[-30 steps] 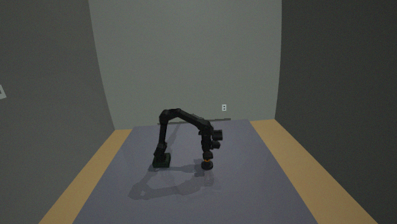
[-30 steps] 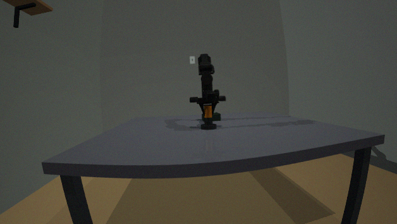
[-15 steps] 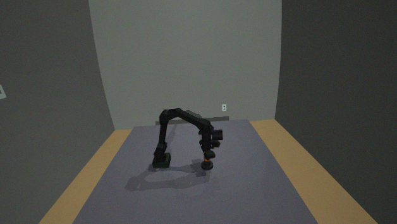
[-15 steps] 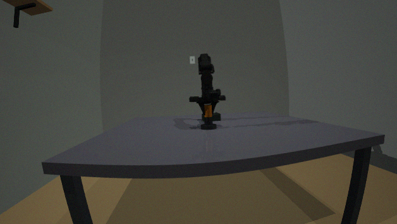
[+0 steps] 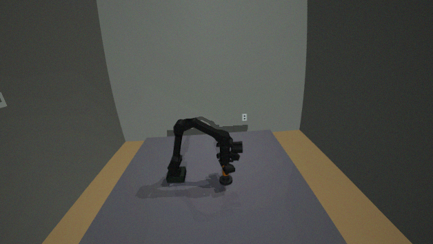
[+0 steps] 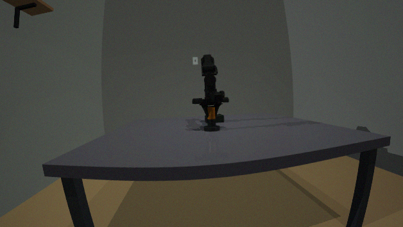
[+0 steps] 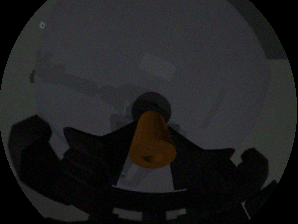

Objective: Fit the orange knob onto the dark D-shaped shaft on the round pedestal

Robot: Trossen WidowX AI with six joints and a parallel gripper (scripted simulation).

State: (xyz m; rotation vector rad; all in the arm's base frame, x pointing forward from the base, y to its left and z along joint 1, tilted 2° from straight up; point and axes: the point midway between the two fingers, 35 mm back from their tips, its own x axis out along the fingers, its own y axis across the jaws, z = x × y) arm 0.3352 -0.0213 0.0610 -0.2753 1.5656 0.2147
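My gripper tip is 2 cm below the orange knob. Also, from my gripper tip: dark round pedestal: 4 cm below.
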